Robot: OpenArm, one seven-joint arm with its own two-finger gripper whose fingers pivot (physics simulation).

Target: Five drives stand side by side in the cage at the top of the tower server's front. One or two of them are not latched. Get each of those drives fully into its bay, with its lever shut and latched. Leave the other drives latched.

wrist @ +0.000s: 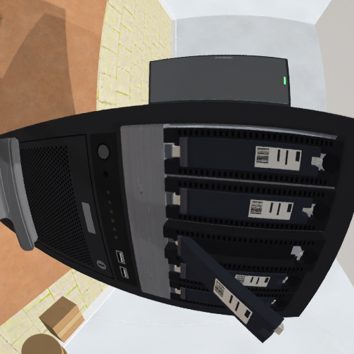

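Observation:
The tower server [142, 215] lies across the wrist view with its drive cage at the right. The third drive's lever [227, 285] is swung out from its hinge at the left end of the bay and slants down to the right, across the fourth and fifth drives. How far the third drive's body sits in its bay cannot be told. The levers of the first drive [220, 154], second drive [217, 201], fourth drive [227, 274] and fifth drive [201, 295] look flat and shut; the last two are partly covered. One finger of my open gripper shows at the left edge, apart from the drives.
A dark grey box with a green light [219, 80] stands behind the server. A brown carton [62, 319] and a round brown object [42, 345] are at the lower left. The server's perforated front panel [55, 185] and a grey strip [143, 200] lie left of the cage.

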